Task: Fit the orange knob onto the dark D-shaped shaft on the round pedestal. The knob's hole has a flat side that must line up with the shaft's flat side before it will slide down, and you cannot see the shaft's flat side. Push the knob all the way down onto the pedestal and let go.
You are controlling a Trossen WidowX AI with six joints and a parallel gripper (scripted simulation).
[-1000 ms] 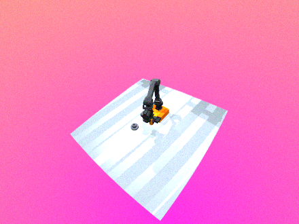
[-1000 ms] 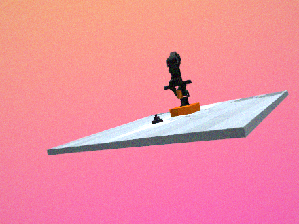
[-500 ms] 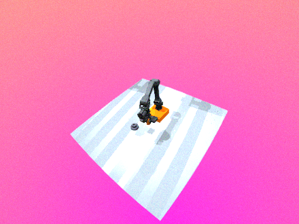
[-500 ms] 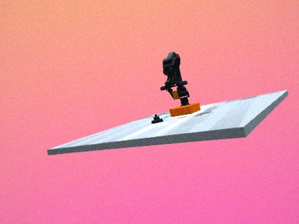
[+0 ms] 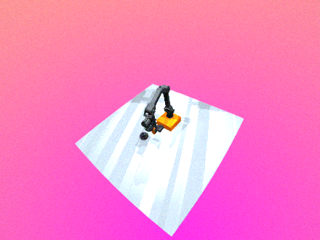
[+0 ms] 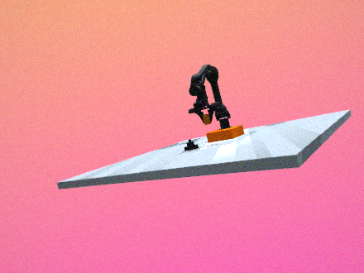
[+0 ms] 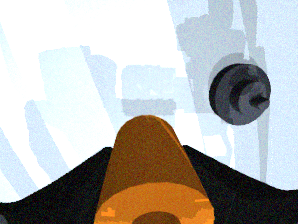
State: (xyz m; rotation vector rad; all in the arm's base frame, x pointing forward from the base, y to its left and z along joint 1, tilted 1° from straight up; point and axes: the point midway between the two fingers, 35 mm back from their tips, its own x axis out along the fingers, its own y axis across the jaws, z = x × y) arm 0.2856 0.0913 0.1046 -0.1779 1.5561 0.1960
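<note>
The pedestal is 130 mm to the right of my gripper tip, 100 mm below it and 40 mm ahead of it. Also, from my gripper tip: orange knob (20 mm above).
</note>
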